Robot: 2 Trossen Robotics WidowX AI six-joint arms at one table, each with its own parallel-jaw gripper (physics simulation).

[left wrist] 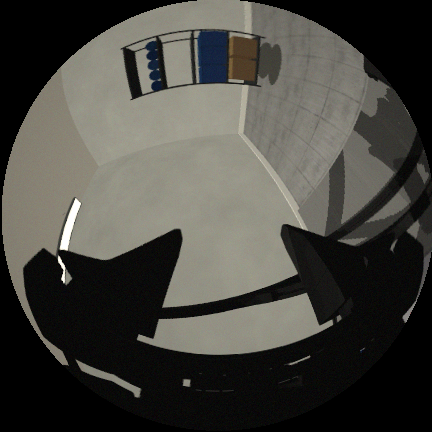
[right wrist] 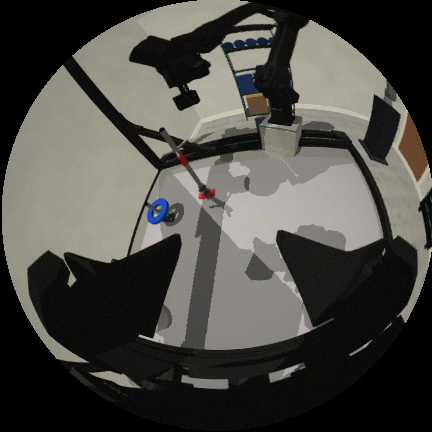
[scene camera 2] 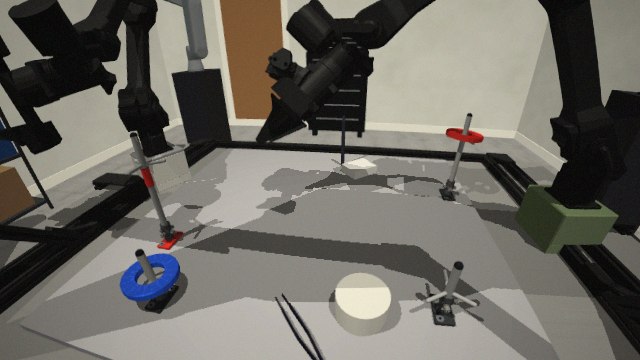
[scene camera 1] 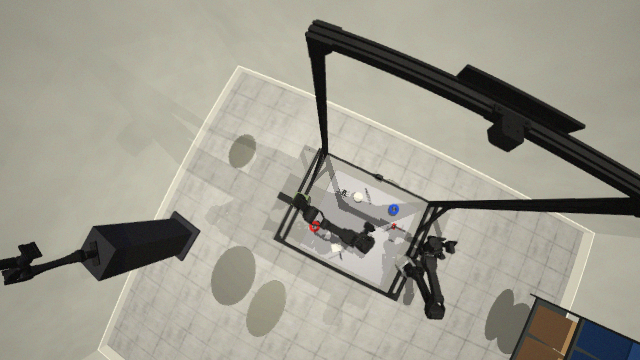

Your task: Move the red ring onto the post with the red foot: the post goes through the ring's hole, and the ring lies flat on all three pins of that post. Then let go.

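Frame: origin at the left arm's base, x ahead, y left, z up, level; millimetres.
Seen in the pictures: left gripper, fingertip midpoint: [left wrist: 232,232] [right wrist: 171,86] [scene camera 1: 451,240]; right gripper, fingertip midpoint: [right wrist: 229,237] [scene camera 2: 263,141] [scene camera 1: 373,235]; left arm's base, link origin: [right wrist: 281,119] [scene camera 2: 156,150] [scene camera 1: 408,268]; right arm's base, link origin: [scene camera 2: 571,198] [scene camera 1: 299,200].
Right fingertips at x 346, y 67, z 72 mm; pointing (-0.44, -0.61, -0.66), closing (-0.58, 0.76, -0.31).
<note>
Offsets run from my right fingertips to a thing's middle. "*": to the spot under its first point.
The red ring @(268 mm ahead, 273 mm left, 9 mm down) [scene camera 1: 310,228] [scene camera 2: 475,139] sits high on a tall grey post with a dark foot, at the back right in scene camera 2. The red-footed post @(* 71 mm back, 168 mm right, 112 mm down) [scene camera 1: 394,226] [scene camera 2: 157,205] [right wrist: 194,176] stands upright at the left in scene camera 2, with a red band and thin pins high up; its pins bear no ring. My right gripper [scene camera 2: 265,135] [right wrist: 229,237] is open and empty, pointing obliquely down over the back middle of the table, well away from ring and post. My left gripper [left wrist: 232,232] is open and empty, facing the wall beyond the table edge.
A blue ring @(31 mm ahead, 236 mm right, 98 mm down) [scene camera 1: 389,210] [scene camera 2: 129,287] [right wrist: 151,216] sits on a short post near the red foot. A cream cylinder @(248 mm ahead, 85 mm right, 128 mm down) [scene camera 2: 362,310], a short pinned post @(* 332 mm ahead, 35 mm right, 79 mm down) [scene camera 2: 454,280] and dark tongs stand or lie in front. A white block @(49 mm ahead, 250 mm left, 135 mm down) [scene camera 2: 359,168] is at the back beside a thin upright rod @(5 mm back, 257 mm left, 75 mm down) [scene camera 2: 343,140].
</note>
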